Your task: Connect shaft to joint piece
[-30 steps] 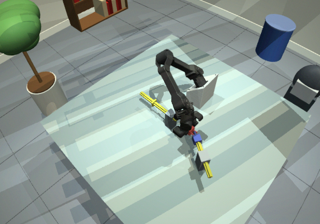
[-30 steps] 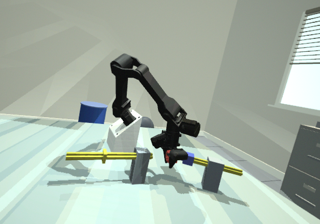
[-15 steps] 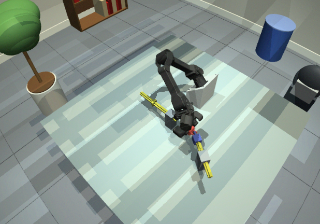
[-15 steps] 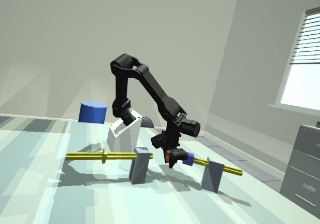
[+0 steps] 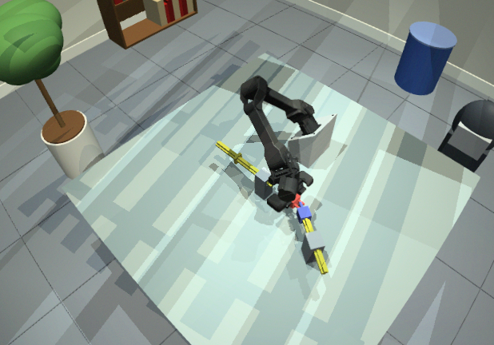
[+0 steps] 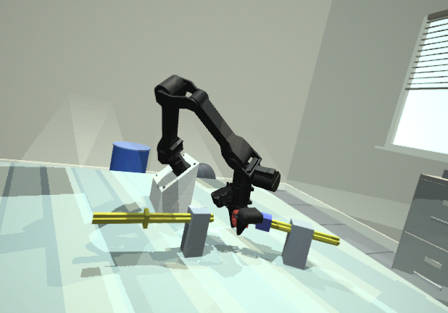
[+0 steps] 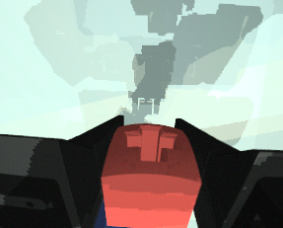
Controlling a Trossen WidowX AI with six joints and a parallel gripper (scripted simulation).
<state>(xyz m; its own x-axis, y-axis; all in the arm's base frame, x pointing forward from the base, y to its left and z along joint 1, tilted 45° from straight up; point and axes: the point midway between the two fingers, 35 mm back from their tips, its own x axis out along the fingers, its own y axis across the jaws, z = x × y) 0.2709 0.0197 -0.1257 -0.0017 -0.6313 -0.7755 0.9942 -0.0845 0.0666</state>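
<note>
My gripper tip is 40 mm below the red joint piece and 10 mm to the right of it.
</note>
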